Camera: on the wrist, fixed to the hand. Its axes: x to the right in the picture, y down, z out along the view.
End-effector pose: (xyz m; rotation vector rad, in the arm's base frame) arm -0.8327 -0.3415 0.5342 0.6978 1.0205 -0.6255
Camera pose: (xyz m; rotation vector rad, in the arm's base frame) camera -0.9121 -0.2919 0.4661 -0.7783 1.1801 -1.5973
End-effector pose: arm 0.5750 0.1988 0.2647 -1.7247 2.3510 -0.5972
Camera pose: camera 0.5676 0.1883 0.3797 2.9036 -0.5532 -0.2424
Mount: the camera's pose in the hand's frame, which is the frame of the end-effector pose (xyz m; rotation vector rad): 0.0239 -0.0434 -0.1046 -0.5207 -0.3529 -1.5035
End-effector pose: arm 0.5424 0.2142 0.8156 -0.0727 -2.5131 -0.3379
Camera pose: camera 0.5754 0.1448 0.9022 -1.6176 2.1018 1.5437
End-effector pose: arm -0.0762 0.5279 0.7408 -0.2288 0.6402 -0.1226
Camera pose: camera -0.1222 0.4634 0.6564 -1.1819 0.0130 -1.3342
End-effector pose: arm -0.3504 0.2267 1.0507 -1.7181 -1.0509 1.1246
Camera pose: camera -0.2544 0.2441 1.1130 -0.5470 -2.3539 0.1138
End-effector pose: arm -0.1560 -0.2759 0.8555 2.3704 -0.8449 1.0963
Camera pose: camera -0.1718 -0.1927 0.9344 1.8939 0.5669 -0.1593
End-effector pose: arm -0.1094 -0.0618 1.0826 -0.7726 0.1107 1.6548
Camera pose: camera -0.0268 -0.0806 1.0038 -0.6167 -0.9645 0.3100
